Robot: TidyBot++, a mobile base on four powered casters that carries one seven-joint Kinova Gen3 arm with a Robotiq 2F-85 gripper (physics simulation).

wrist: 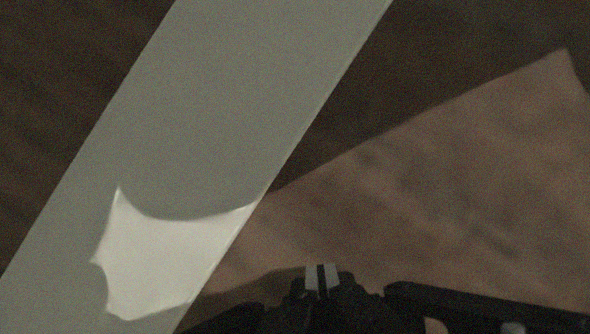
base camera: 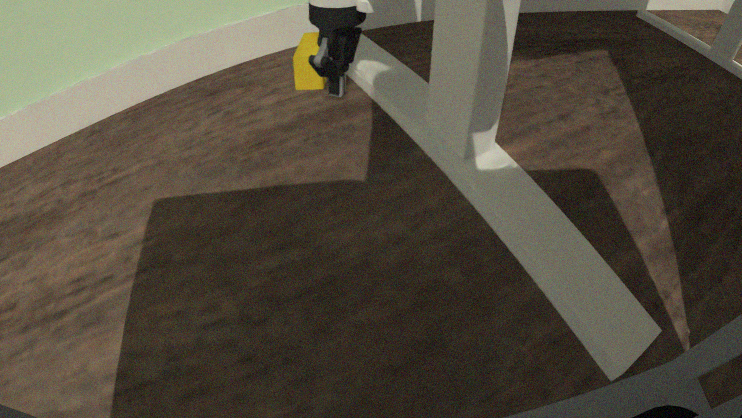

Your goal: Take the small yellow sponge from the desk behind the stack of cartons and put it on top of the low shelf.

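Observation:
The yellow sponge is at the upper left of the base camera view, beside my gripper and partly hidden by it. It looks upright, near the wall; its exact distance from the fingers is hard to tell. The sponge does not show in the wrist view. My gripper points down, low over the wood floor, just right of the sponge in the base camera view. Its fingers are shut together with nothing between them. The low shelf and the cartons are not recognisable in these views.
A long grey foot bar lies on the floor close beside the gripper. A thick upright post rises from it. A green wall with a pale baseboard runs along the left.

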